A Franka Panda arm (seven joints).
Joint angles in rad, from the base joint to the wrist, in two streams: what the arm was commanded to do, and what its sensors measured. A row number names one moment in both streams.
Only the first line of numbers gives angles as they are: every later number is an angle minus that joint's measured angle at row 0.
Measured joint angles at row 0:
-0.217, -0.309, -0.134, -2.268, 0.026, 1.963, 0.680
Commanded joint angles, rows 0 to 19:
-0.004, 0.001, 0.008, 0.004, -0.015, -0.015, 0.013
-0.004, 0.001, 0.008, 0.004, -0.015, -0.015, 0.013
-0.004, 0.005, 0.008, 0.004, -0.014, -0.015, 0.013
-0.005, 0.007, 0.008, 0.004, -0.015, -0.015, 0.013
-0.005, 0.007, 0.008, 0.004, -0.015, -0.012, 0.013
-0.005, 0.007, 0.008, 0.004, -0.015, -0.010, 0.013
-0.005, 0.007, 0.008, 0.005, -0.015, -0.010, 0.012
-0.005, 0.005, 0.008, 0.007, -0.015, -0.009, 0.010
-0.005, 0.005, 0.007, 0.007, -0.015, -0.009, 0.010
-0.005, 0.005, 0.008, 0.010, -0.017, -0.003, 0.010
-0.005, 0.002, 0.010, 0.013, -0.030, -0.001, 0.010
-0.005, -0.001, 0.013, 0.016, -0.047, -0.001, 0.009
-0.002, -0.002, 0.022, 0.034, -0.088, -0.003, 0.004
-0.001, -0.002, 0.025, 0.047, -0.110, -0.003, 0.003
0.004, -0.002, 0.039, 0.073, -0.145, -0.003, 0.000
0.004, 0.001, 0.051, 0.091, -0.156, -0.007, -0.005
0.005, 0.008, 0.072, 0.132, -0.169, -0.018, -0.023
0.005, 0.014, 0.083, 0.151, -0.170, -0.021, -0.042
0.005, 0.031, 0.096, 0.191, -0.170, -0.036, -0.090
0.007, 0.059, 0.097, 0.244, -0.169, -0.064, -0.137
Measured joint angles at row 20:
0.007, 0.005, 0.064, 0.113, -0.146, 0.000, -0.037
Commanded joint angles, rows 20 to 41:
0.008, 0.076, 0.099, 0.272, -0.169, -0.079, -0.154
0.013, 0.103, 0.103, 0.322, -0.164, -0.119, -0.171
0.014, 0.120, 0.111, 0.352, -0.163, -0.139, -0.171
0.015, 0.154, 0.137, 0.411, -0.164, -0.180, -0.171
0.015, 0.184, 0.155, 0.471, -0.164, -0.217, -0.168
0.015, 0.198, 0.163, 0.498, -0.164, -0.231, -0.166
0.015, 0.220, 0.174, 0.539, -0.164, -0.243, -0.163
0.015, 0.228, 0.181, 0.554, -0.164, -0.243, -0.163
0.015, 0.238, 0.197, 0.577, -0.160, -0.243, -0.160
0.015, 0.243, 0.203, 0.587, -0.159, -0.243, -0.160
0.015, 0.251, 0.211, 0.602, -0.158, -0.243, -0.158
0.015, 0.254, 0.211, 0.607, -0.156, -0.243, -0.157
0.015, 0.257, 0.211, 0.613, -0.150, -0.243, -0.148
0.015, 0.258, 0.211, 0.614, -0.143, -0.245, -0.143
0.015, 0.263, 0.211, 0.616, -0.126, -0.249, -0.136
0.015, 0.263, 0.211, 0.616, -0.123, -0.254, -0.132
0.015, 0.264, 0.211, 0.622, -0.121, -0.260, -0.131
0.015, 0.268, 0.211, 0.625, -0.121, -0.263, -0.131
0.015, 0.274, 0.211, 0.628, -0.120, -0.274, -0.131
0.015, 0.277, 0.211, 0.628, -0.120, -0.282, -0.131
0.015, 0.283, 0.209, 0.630, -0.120, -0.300, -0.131
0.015, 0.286, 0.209, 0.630, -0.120, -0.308, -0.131
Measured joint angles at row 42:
0.019, 0.258, 0.205, 0.595, -0.134, -0.245, -0.141
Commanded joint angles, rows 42 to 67:
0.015, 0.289, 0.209, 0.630, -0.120, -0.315, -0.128
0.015, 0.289, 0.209, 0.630, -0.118, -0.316, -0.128
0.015, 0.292, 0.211, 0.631, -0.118, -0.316, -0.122
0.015, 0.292, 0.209, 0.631, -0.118, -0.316, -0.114
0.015, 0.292, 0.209, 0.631, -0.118, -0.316, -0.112
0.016, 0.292, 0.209, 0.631, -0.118, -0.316, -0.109
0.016, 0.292, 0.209, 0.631, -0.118, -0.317, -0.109
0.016, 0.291, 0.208, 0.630, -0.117, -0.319, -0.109
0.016, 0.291, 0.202, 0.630, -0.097, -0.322, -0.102
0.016, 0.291, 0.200, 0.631, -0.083, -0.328, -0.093
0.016, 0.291, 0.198, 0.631, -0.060, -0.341, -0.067
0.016, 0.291, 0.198, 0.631, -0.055, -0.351, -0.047
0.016, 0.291, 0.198, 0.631, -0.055, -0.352, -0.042
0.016, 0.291, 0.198, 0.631, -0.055, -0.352, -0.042
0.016, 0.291, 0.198, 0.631, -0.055, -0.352, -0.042
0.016, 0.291, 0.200, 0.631, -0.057, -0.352, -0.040
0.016, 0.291, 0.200, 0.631, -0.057, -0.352, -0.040
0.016, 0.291, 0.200, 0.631, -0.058, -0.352, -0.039
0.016, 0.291, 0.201, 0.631, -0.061, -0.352, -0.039
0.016, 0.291, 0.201, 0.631, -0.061, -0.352, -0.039
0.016, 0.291, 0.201, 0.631, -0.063, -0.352, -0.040
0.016, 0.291, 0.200, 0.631, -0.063, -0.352, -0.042
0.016, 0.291, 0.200, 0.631, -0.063, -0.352, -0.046
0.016, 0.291, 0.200, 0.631, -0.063, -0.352, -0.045
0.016, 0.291, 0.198, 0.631, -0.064, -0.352, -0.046
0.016, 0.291, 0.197, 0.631, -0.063, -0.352, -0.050
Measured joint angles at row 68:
0.019, 0.283, 0.197, 0.606, -0.066, -0.321, -0.055
